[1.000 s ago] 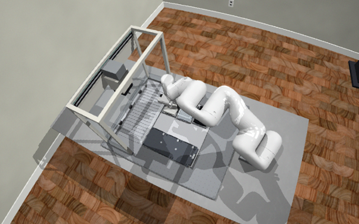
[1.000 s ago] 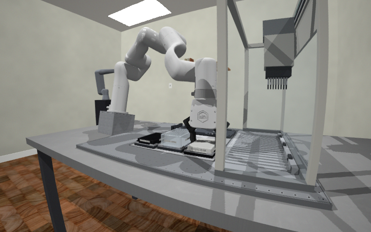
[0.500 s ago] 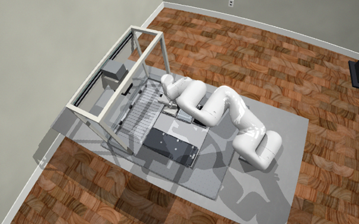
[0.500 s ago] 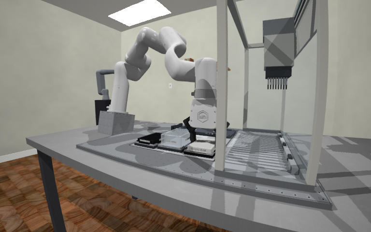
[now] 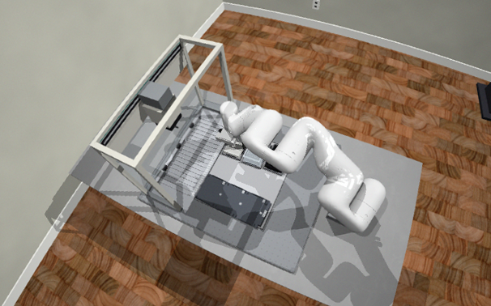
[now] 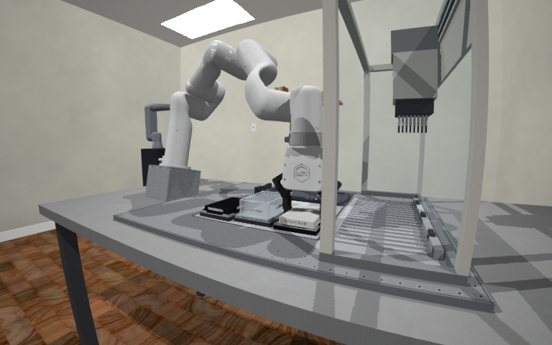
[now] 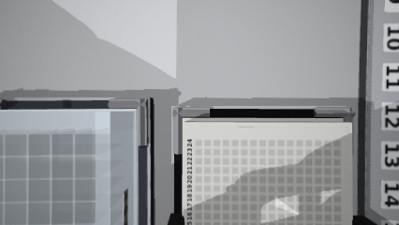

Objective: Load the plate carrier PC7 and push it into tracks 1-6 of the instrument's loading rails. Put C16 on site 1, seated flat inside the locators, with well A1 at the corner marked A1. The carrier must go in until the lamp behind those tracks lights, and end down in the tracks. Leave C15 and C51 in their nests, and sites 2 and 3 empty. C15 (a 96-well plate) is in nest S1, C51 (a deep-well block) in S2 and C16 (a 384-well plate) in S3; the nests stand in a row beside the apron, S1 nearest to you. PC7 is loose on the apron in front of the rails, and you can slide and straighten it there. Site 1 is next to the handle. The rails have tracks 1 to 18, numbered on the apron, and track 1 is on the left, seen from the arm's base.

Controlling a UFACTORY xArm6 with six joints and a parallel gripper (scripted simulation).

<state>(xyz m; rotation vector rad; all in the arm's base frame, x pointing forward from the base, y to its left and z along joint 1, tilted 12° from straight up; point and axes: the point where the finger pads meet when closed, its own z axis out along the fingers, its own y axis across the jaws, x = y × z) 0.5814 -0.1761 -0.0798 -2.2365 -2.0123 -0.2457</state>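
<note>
Now: hand 2 cm above the nest S3. Also, from my hand: clear deep-well block C51: 11 cm behind, 2 cm to the left; then white 384-well plate C16: 1 cm below; then black plate C15: 22 cm behind, 2 cm to the left, 1 cm below.
</note>
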